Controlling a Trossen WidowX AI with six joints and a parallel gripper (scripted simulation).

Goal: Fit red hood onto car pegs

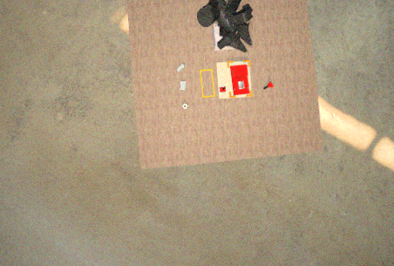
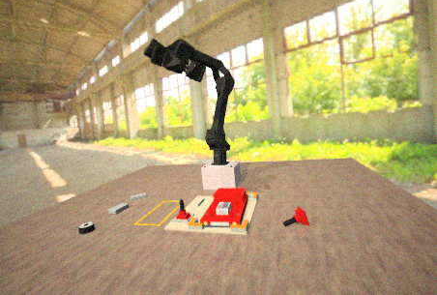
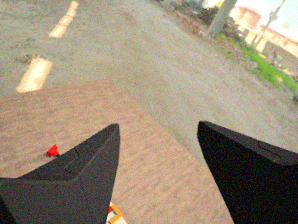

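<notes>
My gripper tip is now 420 mm above the red hood, 90 mm to the right of it and 40 mm past it. From my gripper tip the other things lie so: engine block: 440 mm below, 100 mm to the left, 50 mm ahead.
</notes>
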